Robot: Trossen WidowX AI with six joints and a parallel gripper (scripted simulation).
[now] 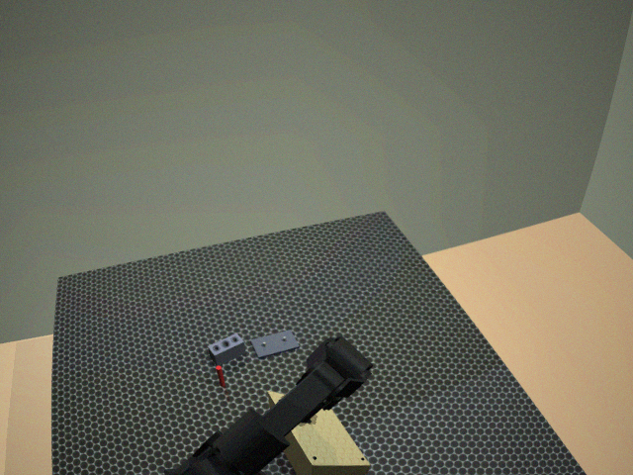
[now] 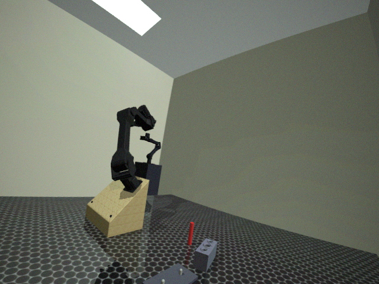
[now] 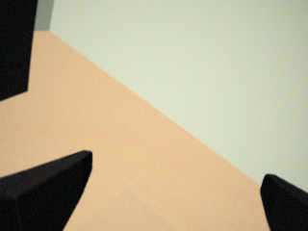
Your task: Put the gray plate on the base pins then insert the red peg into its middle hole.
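The gray plate is 780 mm ahead of my gripper tip, 170 mm to the right of it and 470 mm below it. Round my gripper tip: red peg 690 mm ahead, 120 mm to the right, 470 mm below; gray base 760 mm ahead, 310 mm to the right, 500 mm below.
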